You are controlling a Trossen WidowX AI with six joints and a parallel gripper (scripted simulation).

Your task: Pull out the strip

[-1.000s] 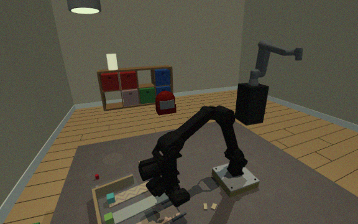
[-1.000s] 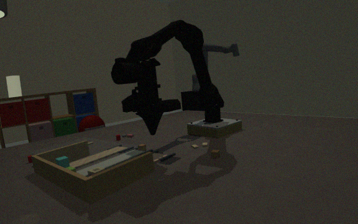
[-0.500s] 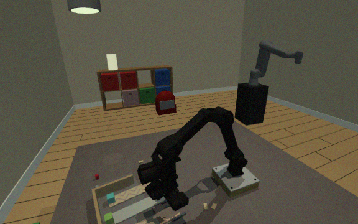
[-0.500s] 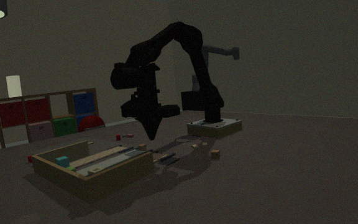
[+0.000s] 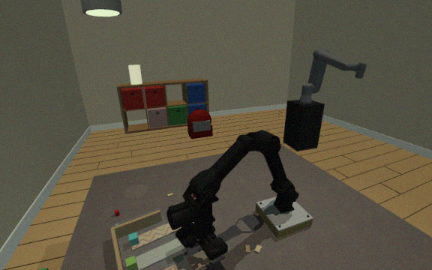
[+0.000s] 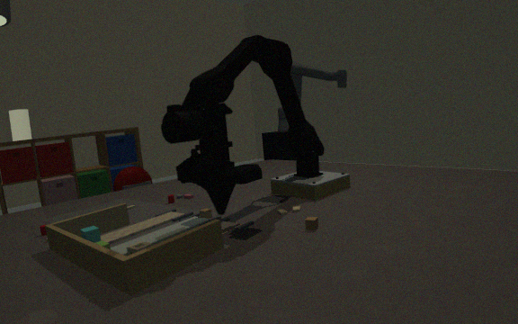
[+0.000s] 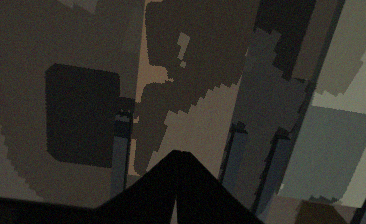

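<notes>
My gripper tip is now 9 cm short of the tan strip, 3 cm to the right of it and 3 cm above it. Also, from my gripper tip: labelled cube: 19 cm ahead, 5 cm to the left, 1 cm below.
</notes>
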